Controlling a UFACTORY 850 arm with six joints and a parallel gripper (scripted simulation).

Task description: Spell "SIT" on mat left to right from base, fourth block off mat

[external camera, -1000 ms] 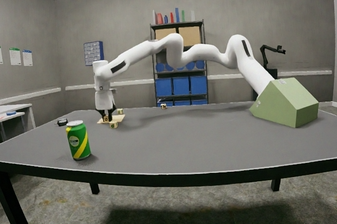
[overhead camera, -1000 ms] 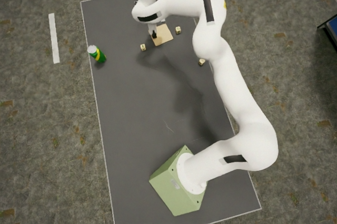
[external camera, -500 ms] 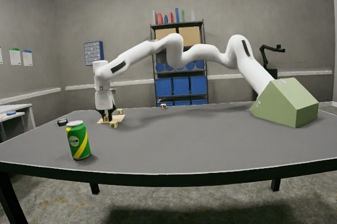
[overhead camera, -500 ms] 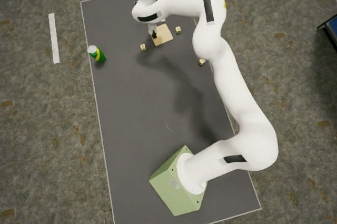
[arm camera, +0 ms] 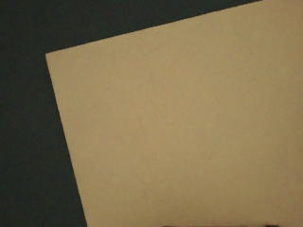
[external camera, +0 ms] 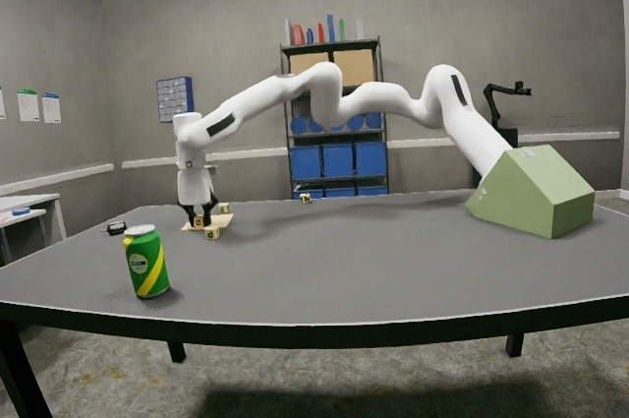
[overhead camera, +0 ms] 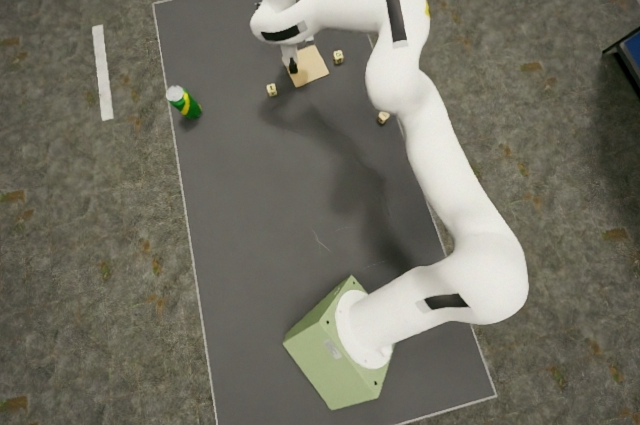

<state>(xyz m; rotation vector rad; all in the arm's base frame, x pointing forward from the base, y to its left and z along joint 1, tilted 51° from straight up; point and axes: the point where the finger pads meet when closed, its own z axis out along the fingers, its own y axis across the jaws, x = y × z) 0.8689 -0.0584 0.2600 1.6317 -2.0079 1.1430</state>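
The tan mat is 50 mm to the right of my hand, 20 mm below it and 20 mm behind it. Also, from my hand: small black object: 290 mm ahead, 20 mm to the right, 10 mm below; then yellow can: 410 mm to the left, 40 mm above, 20 mm ahead.
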